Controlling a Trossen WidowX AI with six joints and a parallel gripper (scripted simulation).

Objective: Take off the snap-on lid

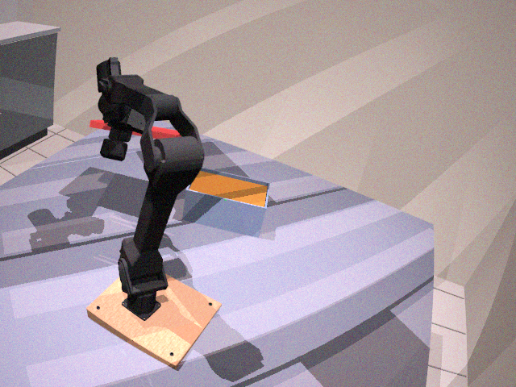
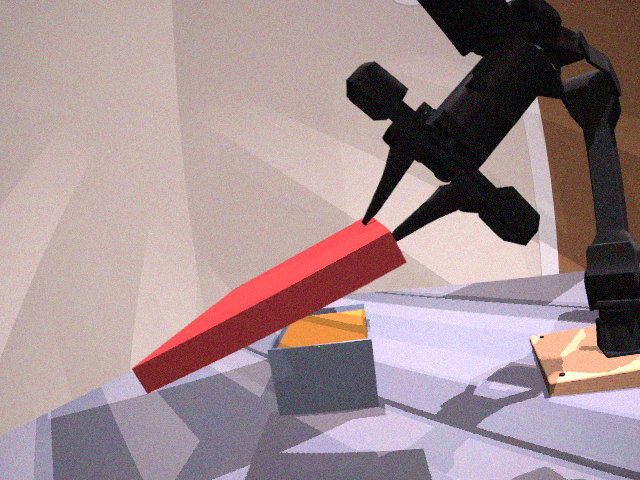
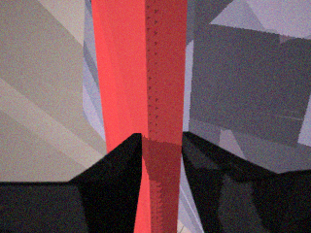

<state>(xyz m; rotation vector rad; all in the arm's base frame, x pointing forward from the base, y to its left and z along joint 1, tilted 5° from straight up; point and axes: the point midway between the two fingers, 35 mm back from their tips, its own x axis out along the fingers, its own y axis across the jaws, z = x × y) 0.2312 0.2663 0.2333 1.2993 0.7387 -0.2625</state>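
My gripper tip is 70 mm short of the red lid, 20 mm to the right of it and 20 mm above it. Round my gripper tip: grey-blue storage box: 160 mm ahead, 230 mm to the right, 180 mm below.
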